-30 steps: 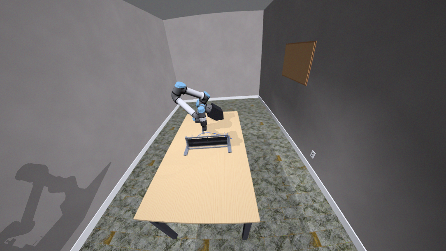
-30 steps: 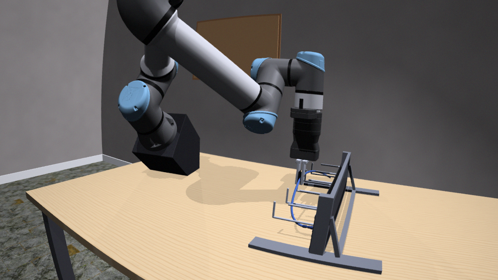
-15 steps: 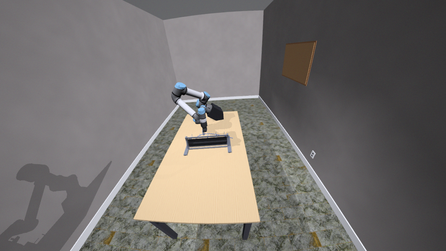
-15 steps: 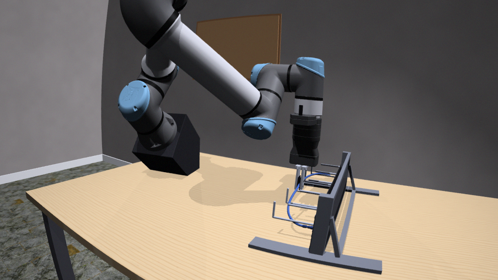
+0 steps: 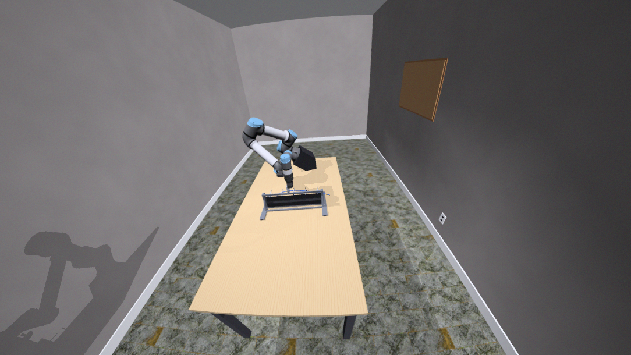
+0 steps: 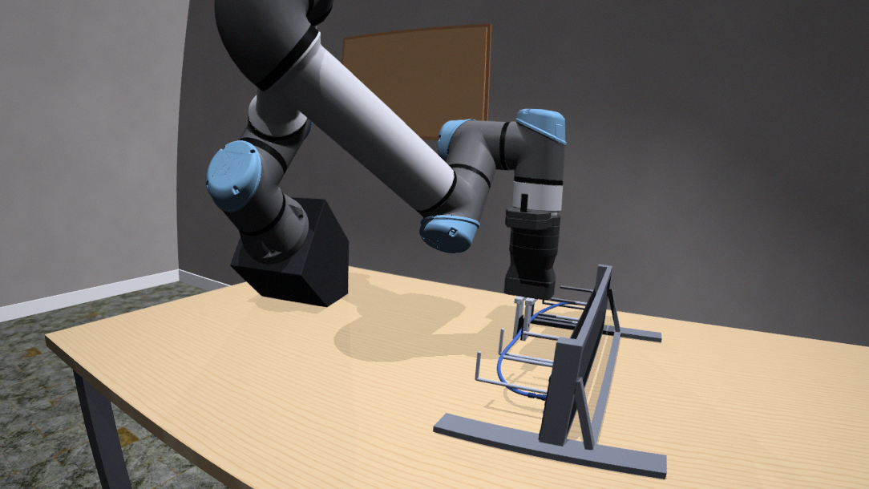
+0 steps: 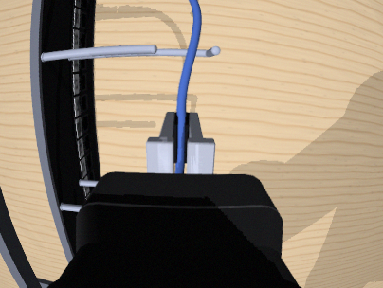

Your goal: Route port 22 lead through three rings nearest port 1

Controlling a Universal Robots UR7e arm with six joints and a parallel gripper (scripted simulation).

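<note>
Now: hand 100 mm short of the grey rack, 50 mm to the right of it and 20 mm above it.
</note>
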